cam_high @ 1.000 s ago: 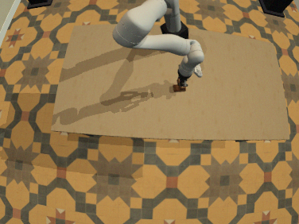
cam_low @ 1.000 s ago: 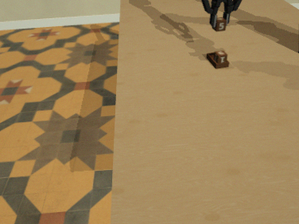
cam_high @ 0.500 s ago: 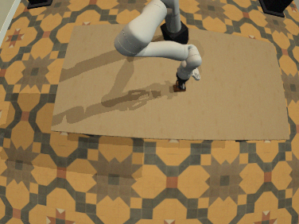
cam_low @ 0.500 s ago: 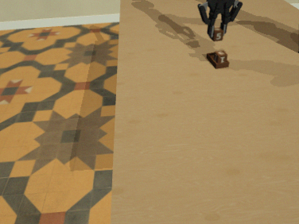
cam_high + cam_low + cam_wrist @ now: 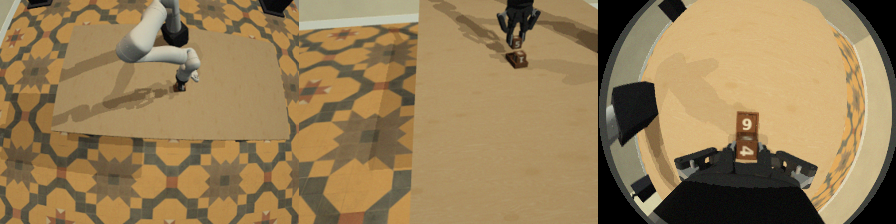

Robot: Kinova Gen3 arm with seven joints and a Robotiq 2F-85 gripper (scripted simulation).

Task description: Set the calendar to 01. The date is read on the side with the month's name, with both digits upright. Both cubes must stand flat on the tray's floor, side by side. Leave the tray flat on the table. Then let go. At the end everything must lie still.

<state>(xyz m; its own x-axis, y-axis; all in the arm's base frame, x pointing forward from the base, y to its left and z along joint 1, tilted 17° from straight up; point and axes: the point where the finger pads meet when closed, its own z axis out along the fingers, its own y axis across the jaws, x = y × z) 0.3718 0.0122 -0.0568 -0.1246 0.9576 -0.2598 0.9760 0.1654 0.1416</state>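
Now: hand 70 mm above the tray, 20 mm to the right of it and 10 mm past it.
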